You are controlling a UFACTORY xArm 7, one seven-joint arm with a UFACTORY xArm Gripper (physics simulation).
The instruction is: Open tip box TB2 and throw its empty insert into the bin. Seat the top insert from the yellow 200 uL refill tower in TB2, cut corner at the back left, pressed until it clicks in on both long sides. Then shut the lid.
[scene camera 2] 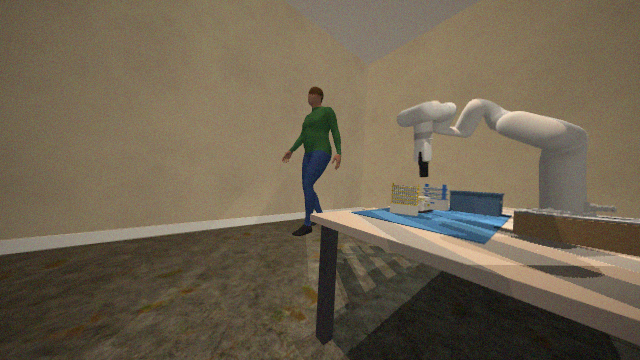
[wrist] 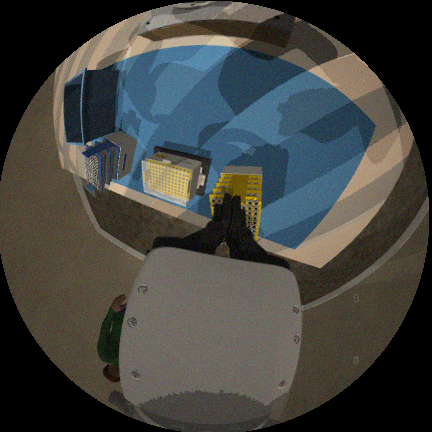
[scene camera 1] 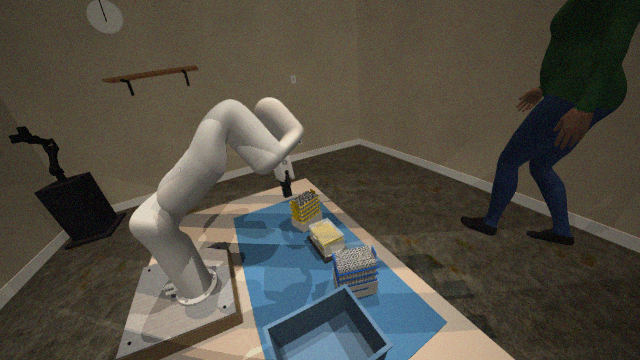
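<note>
My gripper (scene camera 1: pixel 287 194) (scene camera 2: pixel 424 175) (wrist: pixel 228 204) is shut and empty, pointing down above the yellow refill tower (scene camera 1: pixel 306 209) (scene camera 2: pixel 405 196) (wrist: pixel 240 182), with a gap between them in the second scene view. The tower stands upright with several yellow layers on a pale base; the fingers hide part of its top in the wrist view. A tip box (scene camera 1: pixel 326 237) (wrist: pixel 169 182) with a yellow gridded insert stands beside the tower on a dark holder. A clear cover shows around the grid and looks shut. No TB2 label is readable, and the cut corner cannot be made out.
A blue-layered tower (scene camera 1: pixel 356 267) (wrist: pixel 101 164) stands on the tip box's other side. The blue-grey bin (scene camera 1: pixel 367 320) (scene camera 2: pixel 475 203) (wrist: pixel 102 105) is beyond it. All stand on the blue mat (scene camera 1: pixel 280 270) (scene camera 2: pixel 465 227) (wrist: pixel 325 190). A person (scene camera 1: pixel 582 65) (scene camera 2: pixel 318 130) (wrist: pixel 110 335) stands off the table.
</note>
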